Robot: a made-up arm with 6 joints. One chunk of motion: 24 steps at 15 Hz.
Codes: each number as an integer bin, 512 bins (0 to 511) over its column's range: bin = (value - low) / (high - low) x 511, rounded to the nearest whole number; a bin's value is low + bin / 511 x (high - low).
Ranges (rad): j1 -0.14..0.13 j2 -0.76..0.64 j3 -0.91..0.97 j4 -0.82..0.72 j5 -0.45..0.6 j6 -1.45..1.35
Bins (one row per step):
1: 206 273 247 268 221 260
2: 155 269 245 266 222 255
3: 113 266 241 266 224 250
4: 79 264 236 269 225 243
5: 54 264 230 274 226 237
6: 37 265 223 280 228 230
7: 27 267 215 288 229 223
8: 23 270 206 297 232 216
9: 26 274 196 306 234 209
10: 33 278 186 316 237 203
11: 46 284 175 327 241 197
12: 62 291 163 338 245 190
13: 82 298 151 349 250 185
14: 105 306 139 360 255 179
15: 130 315 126 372 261 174
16: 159 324 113 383 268 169
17: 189 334 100 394 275 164
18: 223 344 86 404 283 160
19: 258 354 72 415 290 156
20: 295 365 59 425 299 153
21: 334 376 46 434 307 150
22: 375 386 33 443 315 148
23: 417 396 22 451 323 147
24: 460 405 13 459 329 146
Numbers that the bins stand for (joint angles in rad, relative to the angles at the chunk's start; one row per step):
1: -0.0312 -0.0121 -0.0013 -0.0123 0.0041 -0.0253
2: -0.0581 -0.0230 -0.0086 -0.0184 0.0062 -0.0527
3: -0.0803 -0.0312 -0.0233 -0.0184 0.0103 -0.0801
4: -0.0983 -0.0367 -0.0417 -0.0093 0.0123 -0.1185
5: -0.1115 -0.0367 -0.0638 0.0058 0.0144 -0.1514
6: -0.1205 -0.0340 -0.0896 0.0238 0.0185 -0.1897
7: -0.1257 -0.0285 -0.1190 0.0479 0.0205 -0.2281
8: -0.1278 -0.0203 -0.1521 0.0751 0.0267 -0.2664
9: -0.1263 -0.0093 -0.1889 0.1022 0.0308 -0.3048
10: -0.1226 0.0016 -0.2257 0.1323 0.0370 -0.3377
11: -0.1157 0.0181 -0.2662 0.1655 0.0452 -0.3705
12: -0.1072 0.0373 -0.3103 0.1986 0.0534 -0.4089
13: -0.0967 0.0564 -0.3545 0.2318 0.0637 -0.4363
14: -0.0845 0.0784 -0.3986 0.2649 0.0740 -0.4692
15: -0.0713 0.1030 -0.4464 0.3011 0.0863 -0.4966
16: -0.0560 0.1277 -0.4943 0.3342 0.1007 -0.5240
17: -0.0401 0.1551 -0.5421 0.3674 0.1151 -0.5514
18: -0.0222 0.1825 -0.5936 0.3975 0.1315 -0.5733
19: -0.0037 0.2099 -0.6451 0.4307 0.1459 -0.5952
20: 0.0159 0.2400 -0.6929 0.4608 0.1644 -0.6116
21: 0.0365 0.2701 -0.7408 0.4879 0.1808 -0.6281
22: 0.0581 0.2975 -0.7886 0.5151 0.1973 -0.6390
23: 0.0803 0.3249 -0.8291 0.5392 0.2137 -0.6445
24: 0.1031 0.3496 -0.8622 0.5633 0.2260 -0.6500

